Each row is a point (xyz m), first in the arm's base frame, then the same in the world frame.
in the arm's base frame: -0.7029 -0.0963 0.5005
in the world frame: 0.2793 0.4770 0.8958
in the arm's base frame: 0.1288 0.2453 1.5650
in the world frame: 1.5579 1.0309 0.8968
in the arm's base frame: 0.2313 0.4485 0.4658
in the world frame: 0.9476 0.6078 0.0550
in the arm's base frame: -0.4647 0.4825 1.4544
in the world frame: 1.0045 1.3506 1.0079
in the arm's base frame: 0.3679 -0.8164 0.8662
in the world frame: 1.4033 -0.2512 0.9679
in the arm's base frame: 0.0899 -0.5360 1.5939
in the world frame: 1.6085 0.4283 1.3940
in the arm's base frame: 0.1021 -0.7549 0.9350
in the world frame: 1.2317 -0.0844 1.1158
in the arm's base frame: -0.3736 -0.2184 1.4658
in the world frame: 1.1400 0.7635 1.3777
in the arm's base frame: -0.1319 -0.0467 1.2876
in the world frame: 1.2066 0.7367 1.0393
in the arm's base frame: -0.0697 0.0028 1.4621
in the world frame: 1.3585 0.8453 1.0829
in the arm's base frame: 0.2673 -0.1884 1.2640
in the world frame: 1.5173 0.4866 0.8946
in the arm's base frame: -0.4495 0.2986 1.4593
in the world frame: 1.0344 1.2002 1.1107
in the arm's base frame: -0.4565 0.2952 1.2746
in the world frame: 0.9159 1.1064 1.0043
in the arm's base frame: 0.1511 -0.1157 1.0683
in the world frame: 1.3000 0.4825 0.7952
